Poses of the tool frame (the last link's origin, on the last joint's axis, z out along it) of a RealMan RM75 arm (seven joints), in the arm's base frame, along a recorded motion.
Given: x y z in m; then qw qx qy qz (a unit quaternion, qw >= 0).
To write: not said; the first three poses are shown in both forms.
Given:
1: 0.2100, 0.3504, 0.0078, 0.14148, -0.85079, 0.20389, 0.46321
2: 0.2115, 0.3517, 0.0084, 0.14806, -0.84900, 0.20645, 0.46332
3: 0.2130, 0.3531, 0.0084, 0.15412, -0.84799, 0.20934, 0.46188
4: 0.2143, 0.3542, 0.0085, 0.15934, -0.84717, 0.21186, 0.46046
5: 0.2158, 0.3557, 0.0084, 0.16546, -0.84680, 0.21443, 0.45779
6: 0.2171, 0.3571, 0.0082, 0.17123, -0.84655, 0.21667, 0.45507
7: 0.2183, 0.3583, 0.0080, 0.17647, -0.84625, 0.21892, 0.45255
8: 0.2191, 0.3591, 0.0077, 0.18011, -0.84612, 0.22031, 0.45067
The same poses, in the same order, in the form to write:
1: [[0.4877, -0.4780, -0.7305, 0.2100], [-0.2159, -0.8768, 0.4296, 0.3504], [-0.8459, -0.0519, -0.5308, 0.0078], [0, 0, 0, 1]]
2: [[0.4854, -0.4877, -0.7256, 0.2115], [-0.2134, -0.8709, 0.4427, 0.3517], [-0.8478, -0.0601, -0.5268, 0.0084], [0, 0, 0, 1]]
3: [[0.4857, -0.4974, -0.7188, 0.2130], [-0.2127, -0.8648, 0.4548, 0.3531], [-0.8479, -0.0680, -0.5258, 0.0084], [0, 0, 0, 1]]
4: [[0.4862, -0.5057, -0.7127, 0.2143], [-0.2122, -0.8595, 0.4651, 0.3542], [-0.8477, -0.0749, -0.5252, 0.0085], [0, 0, 0, 1]]
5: [[0.4889, -0.5147, -0.7044, 0.2158], [-0.2117, -0.8533, 0.4766, 0.3557], [-0.8463, -0.0839, -0.5261, 0.0084], [0, 0, 0, 1]]
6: [[0.4919, -0.5227, -0.6963, 0.2171], [-0.2110, -0.8475, 0.4871, 0.3571], [-0.8447, -0.0927, -0.5272, 0.0082], [0, 0, 0, 1]]
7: [[0.4945, -0.5302, -0.6887, 0.2183], [-0.2108, -0.8419, 0.4968, 0.3583], [-0.8432, -0.1005, -0.5281, 0.0080], [0, 0, 0, 1]]
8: [[0.4967, -0.5352, -0.6833, 0.2191], [-0.2105, -0.8380, 0.5034, 0.3591], [-0.8420, -0.1062, -0.5289, 0.0077], [0, 0, 0, 1]]
